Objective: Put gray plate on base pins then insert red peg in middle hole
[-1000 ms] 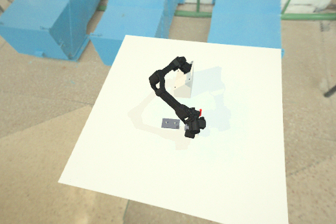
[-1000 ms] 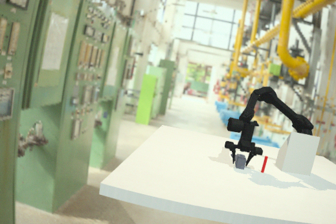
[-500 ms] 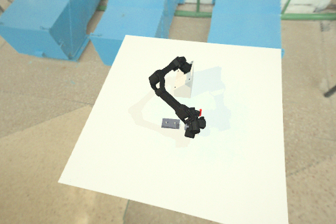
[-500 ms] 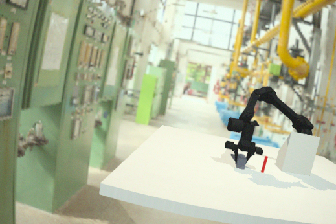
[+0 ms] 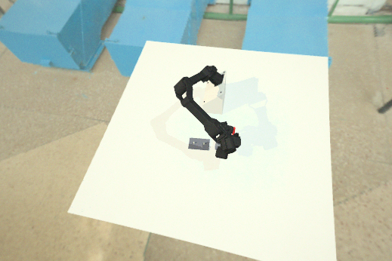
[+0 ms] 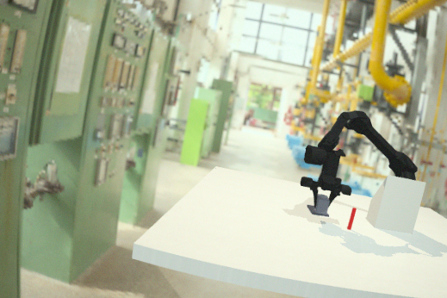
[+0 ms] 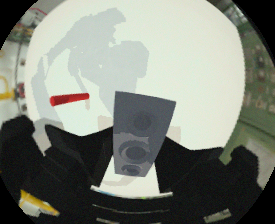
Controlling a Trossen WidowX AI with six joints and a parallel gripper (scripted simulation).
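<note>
Right now the dark base is 10 mm behind my gripper tip, 150 mm to the right of it and 40 mm below it. Also, from my gripper tip: red peg (120 mm behind, 30 mm to the left, 10 mm below); then gray plate (30 mm above).
</note>
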